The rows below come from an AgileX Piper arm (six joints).
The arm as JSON. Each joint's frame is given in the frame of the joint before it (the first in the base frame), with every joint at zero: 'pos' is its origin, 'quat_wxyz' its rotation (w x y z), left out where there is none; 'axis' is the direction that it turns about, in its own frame. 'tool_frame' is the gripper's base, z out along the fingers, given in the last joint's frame.
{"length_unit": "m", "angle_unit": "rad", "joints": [
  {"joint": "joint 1", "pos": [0.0, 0.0, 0.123], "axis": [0.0, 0.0, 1.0]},
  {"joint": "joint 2", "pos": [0.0, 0.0, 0.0], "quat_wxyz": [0.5, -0.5, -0.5, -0.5], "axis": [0.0, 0.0, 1.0]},
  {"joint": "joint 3", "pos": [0.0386, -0.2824, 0.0], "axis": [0.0, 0.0, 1.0]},
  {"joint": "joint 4", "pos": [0.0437, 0.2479, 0.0], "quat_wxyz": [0.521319, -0.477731, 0.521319, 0.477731], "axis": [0.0, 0.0, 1.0]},
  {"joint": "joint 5", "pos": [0.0, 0.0, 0.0], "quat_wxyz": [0.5, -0.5, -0.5, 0.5], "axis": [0.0, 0.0, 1.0]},
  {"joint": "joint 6", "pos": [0.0, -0.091, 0.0], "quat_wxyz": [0.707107, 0.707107, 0.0, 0.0], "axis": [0.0, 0.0, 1.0]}
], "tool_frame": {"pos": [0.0, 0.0, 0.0]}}
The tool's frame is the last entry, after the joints.
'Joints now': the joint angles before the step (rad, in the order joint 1, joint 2, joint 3, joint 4, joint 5, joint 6). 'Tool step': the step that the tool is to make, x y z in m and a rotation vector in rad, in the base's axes. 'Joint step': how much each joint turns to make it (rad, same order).
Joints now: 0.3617 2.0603 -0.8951 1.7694 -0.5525 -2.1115
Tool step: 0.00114 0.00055 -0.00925 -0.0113 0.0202 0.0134
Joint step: 0.0000 0.0324 -0.0084 -0.0143 0.0033 0.0009
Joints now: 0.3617 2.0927 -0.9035 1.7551 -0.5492 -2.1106
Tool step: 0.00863 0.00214 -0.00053 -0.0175 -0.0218 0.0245
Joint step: 0.0000 0.0197 -0.0302 -0.0414 -0.0095 0.0101
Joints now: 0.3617 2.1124 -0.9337 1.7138 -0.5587 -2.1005
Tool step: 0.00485 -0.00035 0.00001 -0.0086 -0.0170 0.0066
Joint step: -0.0039 0.0096 -0.0146 -0.0298 -0.0065 0.0165
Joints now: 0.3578 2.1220 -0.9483 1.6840 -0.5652 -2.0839
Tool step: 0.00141 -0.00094 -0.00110 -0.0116 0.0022 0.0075
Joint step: -0.0028 0.0065 -0.0048 -0.0077 -0.0046 -0.0073
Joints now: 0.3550 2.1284 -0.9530 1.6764 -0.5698 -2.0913
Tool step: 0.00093 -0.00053 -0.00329 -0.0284 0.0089 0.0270
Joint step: 0.0000 0.0133 -0.0026 -0.0244 -0.0092 -0.0124
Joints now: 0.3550 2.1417 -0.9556 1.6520 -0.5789 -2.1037
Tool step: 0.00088 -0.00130 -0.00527 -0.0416 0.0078 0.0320
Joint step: 0.0000 0.0207 -0.0012 -0.0430 -0.0183 -0.0023
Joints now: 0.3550 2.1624 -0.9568 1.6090 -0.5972 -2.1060
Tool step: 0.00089 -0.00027 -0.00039 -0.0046 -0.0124 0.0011
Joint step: 0.0000 0.0036 -0.0001 -0.0249 -0.0069 0.0244
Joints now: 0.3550 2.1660 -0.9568 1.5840 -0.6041 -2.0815
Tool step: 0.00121 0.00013 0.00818 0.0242 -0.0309 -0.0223
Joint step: -0.0012 -0.0242 0.0009 0.0037 0.0016 0.0249
